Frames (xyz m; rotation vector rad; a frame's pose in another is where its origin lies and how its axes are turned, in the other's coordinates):
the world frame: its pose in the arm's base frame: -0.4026 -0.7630 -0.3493 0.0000 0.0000 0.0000
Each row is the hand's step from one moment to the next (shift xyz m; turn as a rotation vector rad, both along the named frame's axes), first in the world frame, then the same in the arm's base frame.
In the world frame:
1: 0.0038 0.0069 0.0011 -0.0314 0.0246 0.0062
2: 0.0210 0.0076 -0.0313 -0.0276 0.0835 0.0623
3: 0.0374 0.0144 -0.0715 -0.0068 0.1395 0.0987
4: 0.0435 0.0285 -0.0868 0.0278 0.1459 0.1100
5: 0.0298 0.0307 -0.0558 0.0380 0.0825 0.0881
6: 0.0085 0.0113 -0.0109 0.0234 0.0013 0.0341
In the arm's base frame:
1: 0.0038 0.0069 0.0011 -0.0314 0.0246 0.0062
2: 0.0210 0.0076 -0.0313 -0.0276 0.0835 0.0623
3: 0.0374 0.0144 -0.0715 -0.0068 0.1395 0.0987
4: 0.0435 0.0285 -0.0868 0.0278 0.1459 0.1100
5: 0.0298 0.0307 -0.0558 0.0380 0.0825 0.0881
6: 0.0085 0.0113 -0.0109 0.0234 0.0013 0.0341

